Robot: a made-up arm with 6 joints.
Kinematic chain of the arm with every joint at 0, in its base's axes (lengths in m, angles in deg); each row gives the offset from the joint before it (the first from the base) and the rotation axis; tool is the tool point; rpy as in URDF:
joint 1: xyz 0 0 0.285 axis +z
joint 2: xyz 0 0 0 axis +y
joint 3: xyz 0.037 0 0.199 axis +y
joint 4: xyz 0.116 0 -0.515 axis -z
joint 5: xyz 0 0 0 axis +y
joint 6: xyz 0.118 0 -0.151 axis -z
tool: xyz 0 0 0 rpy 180 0 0
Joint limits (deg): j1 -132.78..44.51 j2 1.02..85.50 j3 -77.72..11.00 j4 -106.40..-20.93 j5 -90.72..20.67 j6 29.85..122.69
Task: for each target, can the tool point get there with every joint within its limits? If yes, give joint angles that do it. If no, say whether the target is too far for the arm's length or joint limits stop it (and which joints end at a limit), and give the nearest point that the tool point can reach.
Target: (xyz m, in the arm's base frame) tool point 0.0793 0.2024 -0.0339
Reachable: yes | joints -55.83 70.72 -10.32 -80.95 -70.70 77.07
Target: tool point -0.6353 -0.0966 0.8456
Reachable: no: joint limits stop it (at a limit: joint 1, joint 2, joint 3, joint 4, joint 5) | nearest point -0.2894 -0.3914 0.6412 | short by 0.498 m
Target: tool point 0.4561 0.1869 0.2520
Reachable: yes | joints 1.42 8.64 -54.12 -89.84 -75.63 98.47
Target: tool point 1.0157 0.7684 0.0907
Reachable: no: too far | nearest point 0.6222 0.4707 0.1660 | short by 0.499 m
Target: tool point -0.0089 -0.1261 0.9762
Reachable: no: joint limits stop it (at a limit: joint 2, joint 3, joint 4, joint 5) | nearest point -0.0343 -0.4856 0.6412 | short by 0.492 m
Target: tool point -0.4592 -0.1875 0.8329
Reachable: no: joint limits stop it (at a limit: joint 1, joint 2, joint 3, joint 4, joint 5) | nearest point -0.2894 -0.3914 0.6412 | short by 0.327 m
